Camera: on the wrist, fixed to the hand. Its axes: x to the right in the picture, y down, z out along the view.
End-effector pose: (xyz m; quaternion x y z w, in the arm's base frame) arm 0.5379 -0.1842 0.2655 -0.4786 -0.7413 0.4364 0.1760
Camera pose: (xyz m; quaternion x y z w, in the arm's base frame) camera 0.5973 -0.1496 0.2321 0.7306 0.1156 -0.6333 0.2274
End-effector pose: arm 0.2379 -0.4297 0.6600 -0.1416 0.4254 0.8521 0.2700
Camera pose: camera 0.1948 -0.4905 0.6767 -0.3980 -0.4924 -0.7078 0.3132
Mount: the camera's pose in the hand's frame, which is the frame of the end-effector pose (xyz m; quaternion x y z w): 0.0066 0.0658 -0.0383 0.1816 -0.1732 0.6970 0.6717
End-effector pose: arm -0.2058 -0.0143 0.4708 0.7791 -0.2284 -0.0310 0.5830
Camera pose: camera -0.2089 0.0032 0.5451 0.4646 -0.8031 0.2921 0.2322
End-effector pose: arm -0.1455 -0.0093 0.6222 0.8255 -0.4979 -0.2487 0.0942
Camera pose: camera -0.1747 -0.0506 0.6795 0.1815 -0.9713 -0.1539 0.0005
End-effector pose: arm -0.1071 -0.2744 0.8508 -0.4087 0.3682 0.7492 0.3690
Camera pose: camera -0.1528 -0.3355 0.8463 -0.1789 -0.6043 -0.7643 0.1363
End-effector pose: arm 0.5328 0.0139 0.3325 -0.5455 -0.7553 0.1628 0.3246
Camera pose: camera 0.6044 0.0390 0.3233 -0.8058 -0.1538 0.5673 0.0728
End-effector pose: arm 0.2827 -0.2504 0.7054 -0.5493 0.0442 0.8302 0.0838
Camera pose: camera 0.3025 -0.3208 0.6831 0.1792 -0.5488 -0.7032 0.4150
